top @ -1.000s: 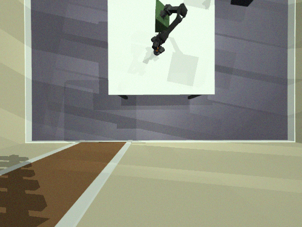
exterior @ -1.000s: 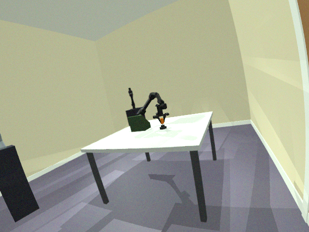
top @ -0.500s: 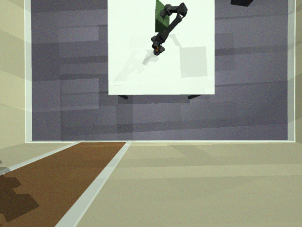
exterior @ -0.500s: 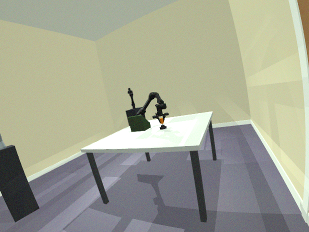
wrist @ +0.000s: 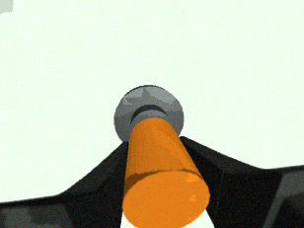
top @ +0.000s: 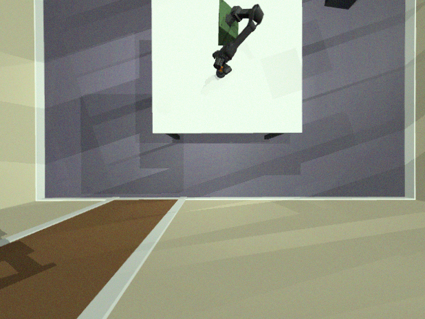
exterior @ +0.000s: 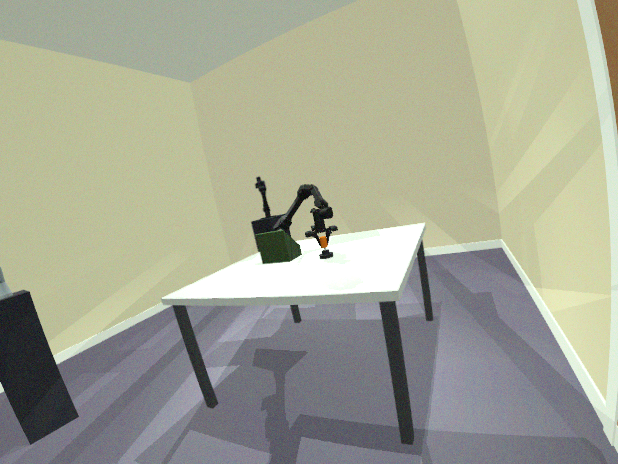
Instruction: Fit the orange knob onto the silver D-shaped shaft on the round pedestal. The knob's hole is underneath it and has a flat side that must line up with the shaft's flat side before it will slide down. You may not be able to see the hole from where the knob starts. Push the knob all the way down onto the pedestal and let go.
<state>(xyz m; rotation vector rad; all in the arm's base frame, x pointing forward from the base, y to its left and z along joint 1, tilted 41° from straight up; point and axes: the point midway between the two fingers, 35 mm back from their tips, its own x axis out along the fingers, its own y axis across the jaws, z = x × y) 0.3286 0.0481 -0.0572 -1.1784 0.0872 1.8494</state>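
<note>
Now: gripper tip 3 cm below the orange knob. From my gripper tip the other things lie so: pedestal 4 cm below.
</note>
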